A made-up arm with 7 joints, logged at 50 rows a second.
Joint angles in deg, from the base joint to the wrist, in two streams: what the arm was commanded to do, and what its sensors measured. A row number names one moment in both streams.
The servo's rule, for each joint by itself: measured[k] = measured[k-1] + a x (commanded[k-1-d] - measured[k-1]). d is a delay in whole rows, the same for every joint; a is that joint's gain. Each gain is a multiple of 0.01, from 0.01 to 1. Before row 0 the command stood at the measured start. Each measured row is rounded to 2 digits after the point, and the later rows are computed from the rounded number. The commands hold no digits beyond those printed.
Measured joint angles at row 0:
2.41 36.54 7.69 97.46 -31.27 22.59 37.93
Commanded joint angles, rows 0 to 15:
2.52 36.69 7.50 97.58 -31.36 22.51 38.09
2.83 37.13 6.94 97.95 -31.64 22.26 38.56
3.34 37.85 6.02 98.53 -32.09 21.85 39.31
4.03 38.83 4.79 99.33 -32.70 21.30 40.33
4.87 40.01 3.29 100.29 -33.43 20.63 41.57
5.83 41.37 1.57 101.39 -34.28 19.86 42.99
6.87 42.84 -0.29 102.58 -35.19 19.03 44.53
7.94 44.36 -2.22 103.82 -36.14 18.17 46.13
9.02 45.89 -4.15 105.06 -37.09 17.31 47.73
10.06 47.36 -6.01 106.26 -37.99 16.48 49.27
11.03 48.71 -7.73 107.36 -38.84 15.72 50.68
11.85 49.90 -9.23 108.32 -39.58 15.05 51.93
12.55 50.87 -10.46 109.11 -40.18 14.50 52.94
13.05 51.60 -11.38 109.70 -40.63 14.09 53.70
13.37 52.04 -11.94 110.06 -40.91 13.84 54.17
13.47 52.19 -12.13 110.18 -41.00 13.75 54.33
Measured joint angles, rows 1 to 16:
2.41 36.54 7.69 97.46 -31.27 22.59 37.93
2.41 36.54 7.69 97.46 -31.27 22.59 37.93
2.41 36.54 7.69 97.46 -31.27 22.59 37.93
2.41 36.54 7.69 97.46 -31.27 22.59 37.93
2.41 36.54 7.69 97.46 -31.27 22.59 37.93
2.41 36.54 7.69 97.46 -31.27 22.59 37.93
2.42 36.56 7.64 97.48 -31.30 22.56 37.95
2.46 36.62 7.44 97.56 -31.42 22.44 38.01
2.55 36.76 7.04 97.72 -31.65 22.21 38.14
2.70 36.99 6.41 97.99 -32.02 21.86 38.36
2.92 37.32 5.54 98.38 -32.51 21.38 38.68
3.21 37.77 4.43 98.89 -33.13 20.79 39.11
3.58 38.33 3.11 99.52 -33.85 20.10 39.65
4.02 38.99 1.62 100.25 -34.65 19.35 40.30
4.52 39.75 0.00 101.07 -35.50 18.55 41.04
5.07 40.59 -1.68 101.95 -36.37 17.74 41.86
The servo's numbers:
d 6
a 0.10 0.11 0.28 0.17 0.35 0.39 0.10

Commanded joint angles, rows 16 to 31:
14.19 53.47 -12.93 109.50 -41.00 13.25 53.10
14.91 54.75 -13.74 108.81 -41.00 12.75 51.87
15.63 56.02 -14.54 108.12 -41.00 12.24 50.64
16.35 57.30 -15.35 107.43 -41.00 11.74 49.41
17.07 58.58 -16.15 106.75 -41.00 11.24 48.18
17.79 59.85 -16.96 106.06 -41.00 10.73 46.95
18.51 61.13 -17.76 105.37 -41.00 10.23 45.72
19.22 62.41 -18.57 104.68 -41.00 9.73 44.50
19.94 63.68 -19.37 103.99 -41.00 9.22 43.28
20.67 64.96 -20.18 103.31 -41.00 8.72 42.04
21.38 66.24 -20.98 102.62 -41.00 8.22 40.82
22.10 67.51 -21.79 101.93 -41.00 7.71 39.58
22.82 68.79 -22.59 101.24 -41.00 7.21 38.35
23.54 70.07 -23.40 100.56 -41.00 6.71 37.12
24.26 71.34 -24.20 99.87 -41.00 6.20 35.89
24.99 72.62 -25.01 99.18 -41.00 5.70 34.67
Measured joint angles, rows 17 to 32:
5.67 41.48 -3.37 102.87 -37.23 16.95 42.74
6.29 42.41 -5.01 103.80 -38.05 16.21 43.66
6.92 43.34 -6.54 104.70 -38.80 15.54 44.59
7.53 44.25 -7.90 105.55 -39.44 14.97 45.50
8.11 45.11 -9.03 106.32 -39.95 14.53 46.37
8.65 45.89 -9.90 106.98 -40.32 14.23 47.17
9.20 46.72 -10.75 107.41 -40.56 13.85 47.76
9.77 47.60 -11.59 107.65 -40.71 13.42 48.17
10.36 48.53 -12.42 107.73 -40.81 12.96 48.42
10.96 49.49 -13.24 107.68 -40.88 12.48 48.52
11.57 50.49 -14.05 107.52 -40.92 12.00 48.49
12.19 51.52 -14.86 107.27 -40.95 11.50 48.34
12.82 52.58 -15.67 106.95 -40.97 11.00 48.08
13.46 53.66 -16.48 106.56 -40.98 10.50 47.72
14.11 54.76 -17.29 106.12 -40.99 10.00 47.28
14.77 55.88 -18.10 105.64 -40.99 9.50 46.76

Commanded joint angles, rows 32 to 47:
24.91 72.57 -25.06 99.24 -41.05 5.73 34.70
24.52 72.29 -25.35 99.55 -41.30 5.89 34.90
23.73 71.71 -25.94 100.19 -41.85 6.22 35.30
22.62 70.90 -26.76 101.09 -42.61 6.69 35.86
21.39 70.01 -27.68 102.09 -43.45 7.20 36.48
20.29 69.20 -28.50 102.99 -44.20 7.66 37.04
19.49 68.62 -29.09 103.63 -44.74 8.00 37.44
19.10 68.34 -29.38 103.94 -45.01 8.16 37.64
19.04 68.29 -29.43 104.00 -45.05 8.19 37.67
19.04 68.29 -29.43 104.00 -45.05 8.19 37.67
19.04 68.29 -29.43 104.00 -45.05 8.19 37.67
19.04 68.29 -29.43 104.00 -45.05 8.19 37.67
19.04 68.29 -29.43 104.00 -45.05 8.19 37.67
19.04 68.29 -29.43 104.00 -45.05 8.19 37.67
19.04 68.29 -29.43 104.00 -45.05 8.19 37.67
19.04 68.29 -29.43 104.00 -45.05 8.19 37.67
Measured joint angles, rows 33 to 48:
15.43 57.02 -18.91 105.13 -40.99 9.00 46.17
16.10 58.17 -19.72 104.59 -40.99 8.50 45.51
16.77 59.34 -20.52 104.02 -40.99 8.00 44.79
17.45 60.52 -21.33 103.43 -40.99 7.50 44.02
18.13 61.71 -22.13 102.82 -40.99 6.99 43.21
18.82 62.91 -22.94 102.20 -40.99 6.49 42.36
19.43 63.97 -23.53 101.70 -41.01 6.19 41.59
19.94 64.89 -24.04 101.33 -41.11 6.07 40.92
20.32 65.64 -24.57 101.14 -41.37 6.13 40.36
20.55 66.22 -25.18 101.13 -41.80 6.35 39.91
20.63 66.64 -25.88 101.29 -42.38 6.68 39.57
20.60 66.92 -26.61 101.58 -43.02 7.06 39.32
20.49 67.11 -27.30 101.93 -43.62 7.43 39.13
20.35 67.25 -27.88 102.27 -44.11 7.71 38.98
20.22 67.36 -28.31 102.56 -44.44 7.90 38.85
20.10 67.46 -28.62 102.80 -44.65 8.01 38.73

